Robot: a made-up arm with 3 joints.
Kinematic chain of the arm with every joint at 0, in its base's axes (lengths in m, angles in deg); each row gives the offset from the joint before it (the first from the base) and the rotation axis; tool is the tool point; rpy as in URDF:
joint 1: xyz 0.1 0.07 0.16 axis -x
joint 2: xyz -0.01 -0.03 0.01 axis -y
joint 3: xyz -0.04 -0.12 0 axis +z
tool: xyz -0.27 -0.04 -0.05 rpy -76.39 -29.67 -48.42
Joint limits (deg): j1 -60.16..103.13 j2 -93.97..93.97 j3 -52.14..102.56
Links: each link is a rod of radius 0.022 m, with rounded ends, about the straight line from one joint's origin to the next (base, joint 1, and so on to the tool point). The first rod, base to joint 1, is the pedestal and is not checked.
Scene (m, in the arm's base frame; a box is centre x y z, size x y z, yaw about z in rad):
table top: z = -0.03
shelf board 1: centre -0 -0.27 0.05 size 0.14 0.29 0.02 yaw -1.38
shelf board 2: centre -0 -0.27 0.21 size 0.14 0.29 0.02 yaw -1.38
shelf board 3: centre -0 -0.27 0.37 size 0.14 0.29 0.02 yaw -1.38
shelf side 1: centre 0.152 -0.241 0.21 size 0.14 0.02 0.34 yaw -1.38
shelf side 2: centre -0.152 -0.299 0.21 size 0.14 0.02 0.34 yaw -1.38
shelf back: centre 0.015 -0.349 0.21 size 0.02 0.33 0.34 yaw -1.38
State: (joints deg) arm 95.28 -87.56 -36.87
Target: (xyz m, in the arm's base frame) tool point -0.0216 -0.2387 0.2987
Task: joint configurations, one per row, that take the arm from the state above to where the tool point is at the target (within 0.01 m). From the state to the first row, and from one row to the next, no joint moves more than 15 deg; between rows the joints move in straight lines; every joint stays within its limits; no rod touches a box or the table.
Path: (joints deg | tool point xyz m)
1: 93.89 -72.79 -33.32 | -0.0429 0.3417 0.1767
2: 92.50 -58.03 -29.78 | -0.1082 0.3051 0.2004
3: 91.11 -43.26 -26.23 | -0.1627 0.2504 0.2231
4: 89.72 -28.49 -22.69 | -0.2015 0.1809 0.2433
5: 88.34 -13.73 -19.14 | -0.2213 0.1017 0.2602
6: 86.95 1.04 -15.59 | -0.2199 0.0183 0.2734
7: 85.56 15.81 -12.05 | -0.1970 -0.0631 0.2828
8: 84.17 30.57 -8.50 | -0.1540 -0.1364 0.2894
9: 82.78 45.34 -4.95 | -0.0941 -0.1964 0.2941
10: 81.39 60.11 -1.41 | -0.0216 -0.2387 0.2987

